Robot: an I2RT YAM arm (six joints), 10 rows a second.
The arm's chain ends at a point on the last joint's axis. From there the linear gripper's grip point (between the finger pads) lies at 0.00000 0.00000 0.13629 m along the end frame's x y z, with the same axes.
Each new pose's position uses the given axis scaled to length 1; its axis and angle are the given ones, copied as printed.
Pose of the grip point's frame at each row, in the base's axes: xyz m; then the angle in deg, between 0 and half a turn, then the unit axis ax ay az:
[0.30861 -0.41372 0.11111 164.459 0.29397 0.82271 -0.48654]
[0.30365 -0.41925 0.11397 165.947 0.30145 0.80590 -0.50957]
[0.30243 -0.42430 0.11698 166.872 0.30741 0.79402 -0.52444]
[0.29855 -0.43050 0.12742 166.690 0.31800 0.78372 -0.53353]
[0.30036 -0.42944 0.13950 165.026 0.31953 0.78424 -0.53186]
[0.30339 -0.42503 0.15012 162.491 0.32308 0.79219 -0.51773]
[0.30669 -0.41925 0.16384 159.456 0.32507 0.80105 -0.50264]
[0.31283 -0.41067 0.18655 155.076 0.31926 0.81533 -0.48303]
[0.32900 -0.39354 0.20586 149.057 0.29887 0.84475 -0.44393]
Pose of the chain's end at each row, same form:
[0.31684 -0.29587 0.17907 164.459 0.29397 0.82271 -0.48654]
[0.31822 -0.29901 0.17646 165.947 0.30145 0.80590 -0.50957]
[0.32122 -0.30276 0.17572 166.872 0.30741 0.79402 -0.52444]
[0.31959 -0.30808 0.18350 166.690 0.31800 0.78372 -0.53353]
[0.31828 -0.30642 0.19537 165.026 0.31953 0.78424 -0.53186]
[0.31545 -0.30258 0.20872 162.491 0.32308 0.79219 -0.51773]
[0.31150 -0.29744 0.22479 159.456 0.32507 0.80105 -0.50264]
[0.30608 -0.28998 0.24951 155.076 0.31926 0.81533 -0.48303]
[0.30339 -0.27765 0.27286 149.057 0.29887 0.84475 -0.44393]

